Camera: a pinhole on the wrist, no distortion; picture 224 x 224 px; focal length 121.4 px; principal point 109.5 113.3 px. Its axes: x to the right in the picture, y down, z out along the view. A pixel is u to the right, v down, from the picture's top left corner.
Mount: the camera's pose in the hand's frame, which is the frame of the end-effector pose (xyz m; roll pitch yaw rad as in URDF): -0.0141 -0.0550 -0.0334 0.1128 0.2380 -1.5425
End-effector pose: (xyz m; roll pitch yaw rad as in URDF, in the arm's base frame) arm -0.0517 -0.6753 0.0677 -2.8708 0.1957 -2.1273
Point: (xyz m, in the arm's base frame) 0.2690 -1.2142 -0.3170
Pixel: 173 210
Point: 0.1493 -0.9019 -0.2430
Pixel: 127 175
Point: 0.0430 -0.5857 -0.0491
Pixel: 34 64
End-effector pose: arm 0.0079 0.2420 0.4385 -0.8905 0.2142 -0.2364
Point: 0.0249 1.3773 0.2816
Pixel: outside the picture
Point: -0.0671 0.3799 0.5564
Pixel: 40 49
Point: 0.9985 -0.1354 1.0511
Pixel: outside the picture
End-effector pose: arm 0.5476 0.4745 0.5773 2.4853 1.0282 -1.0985
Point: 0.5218 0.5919 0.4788
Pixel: 134 159
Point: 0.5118 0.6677 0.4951
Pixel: 157 116
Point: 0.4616 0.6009 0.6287
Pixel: 73 27
